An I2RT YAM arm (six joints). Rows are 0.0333 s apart.
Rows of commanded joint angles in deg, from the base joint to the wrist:
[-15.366 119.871 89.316 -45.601 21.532 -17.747]
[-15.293 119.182 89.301 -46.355 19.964 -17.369]
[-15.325 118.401 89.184 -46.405 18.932 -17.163]
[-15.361 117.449 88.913 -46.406 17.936 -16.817]
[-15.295 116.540 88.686 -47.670 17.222 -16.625]
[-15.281 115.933 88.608 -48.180 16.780 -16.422]
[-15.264 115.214 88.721 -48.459 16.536 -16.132]
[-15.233 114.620 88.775 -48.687 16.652 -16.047]
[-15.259 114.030 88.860 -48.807 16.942 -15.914]
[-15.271 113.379 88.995 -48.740 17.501 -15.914]
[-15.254 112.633 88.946 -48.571 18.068 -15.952]
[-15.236 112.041 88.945 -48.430 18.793 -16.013]
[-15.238 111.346 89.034 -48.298 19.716 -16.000]
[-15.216 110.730 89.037 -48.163 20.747 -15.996]
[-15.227 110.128 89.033 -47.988 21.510 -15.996]
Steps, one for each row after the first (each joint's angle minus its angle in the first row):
[0.073 -0.689 -0.015 -0.754 -1.568 0.378]
[0.041 -1.470 -0.132 -0.804 -2.600 0.584]
[0.005 -2.422 -0.403 -0.805 -3.596 0.930]
[0.071 -3.331 -0.630 -2.069 -4.310 1.122]
[0.085 -3.938 -0.708 -2.579 -4.752 1.325]
[0.102 -4.657 -0.595 -2.858 -4.996 1.615]
[0.133 -5.251 -0.541 -3.086 -4.880 1.700]
[0.107 -5.841 -0.456 -3.206 -4.590 1.833]
[0.095 -6.492 -0.321 -3.139 -4.031 1.833]
[0.112 -7.238 -0.370 -2.970 -3.464 1.795]
[0.130 -7.830 -0.371 -2.829 -2.739 1.734]
[0.128 -8.525 -0.282 -2.697 -1.816 1.747]
[0.150 -9.141 -0.279 -2.562 -0.785 1.751]
[0.139 -9.743 -0.283 -2.387 -0.022 1.751]

